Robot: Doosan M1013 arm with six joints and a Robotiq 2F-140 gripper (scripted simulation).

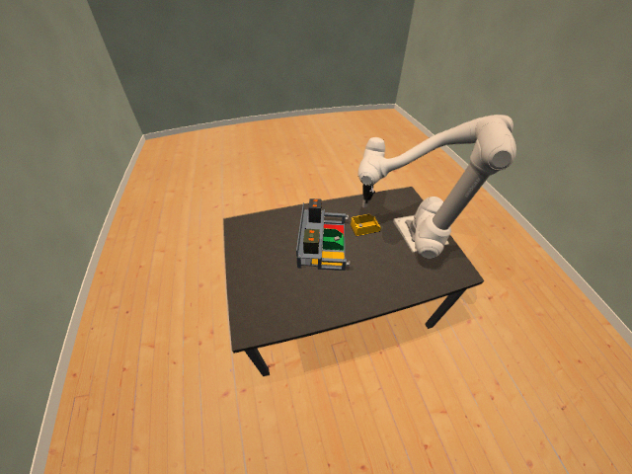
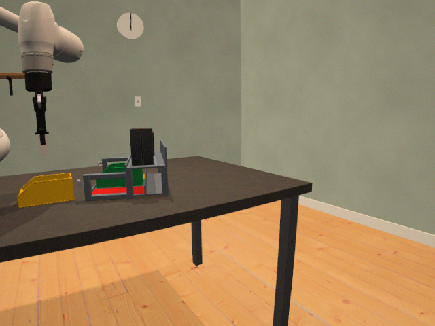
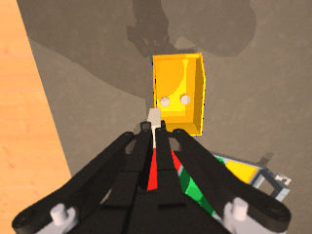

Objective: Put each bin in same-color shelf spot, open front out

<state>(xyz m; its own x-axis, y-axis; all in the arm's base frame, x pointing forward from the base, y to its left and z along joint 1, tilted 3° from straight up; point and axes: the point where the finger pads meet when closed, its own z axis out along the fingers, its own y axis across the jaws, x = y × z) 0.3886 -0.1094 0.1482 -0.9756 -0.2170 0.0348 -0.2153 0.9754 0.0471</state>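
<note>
Now: the yellow bin 20 mm behind my hand, 40 mm to the left of it and 150 mm below it. The rest, counted from my hand: green bin: 240 mm ahead, 160 mm to the left, 140 mm below.
</note>
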